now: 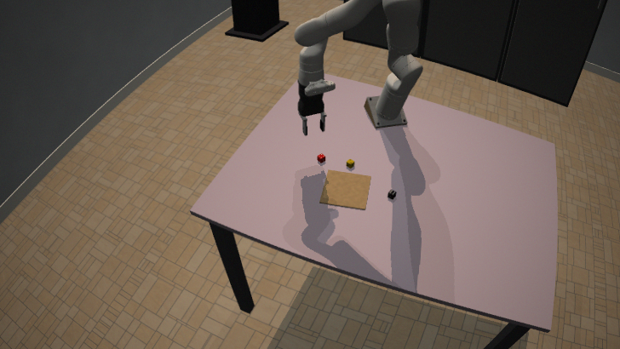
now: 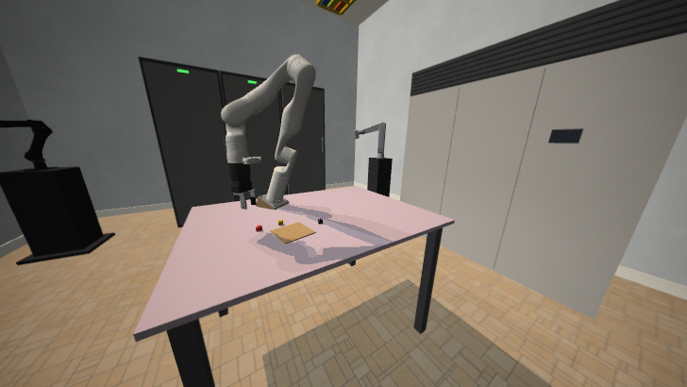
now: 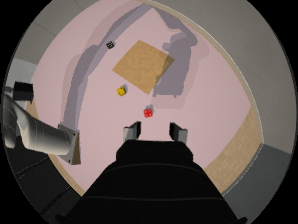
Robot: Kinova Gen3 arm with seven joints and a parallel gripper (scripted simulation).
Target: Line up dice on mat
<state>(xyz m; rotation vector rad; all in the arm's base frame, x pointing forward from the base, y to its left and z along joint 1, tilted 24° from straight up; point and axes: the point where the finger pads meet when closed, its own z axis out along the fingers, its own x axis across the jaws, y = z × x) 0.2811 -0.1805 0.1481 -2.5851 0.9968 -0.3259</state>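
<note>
My hand is 3 cm to the right of the red die and 12 cm above it. The rest, counted from my hand: yellow die: 2 cm behind, 12 cm to the left, 12 cm below; square mat: 8 cm ahead, 16 cm to the left, 13 cm below; black die: 4 cm ahead, 30 cm to the left, 12 cm below.
</note>
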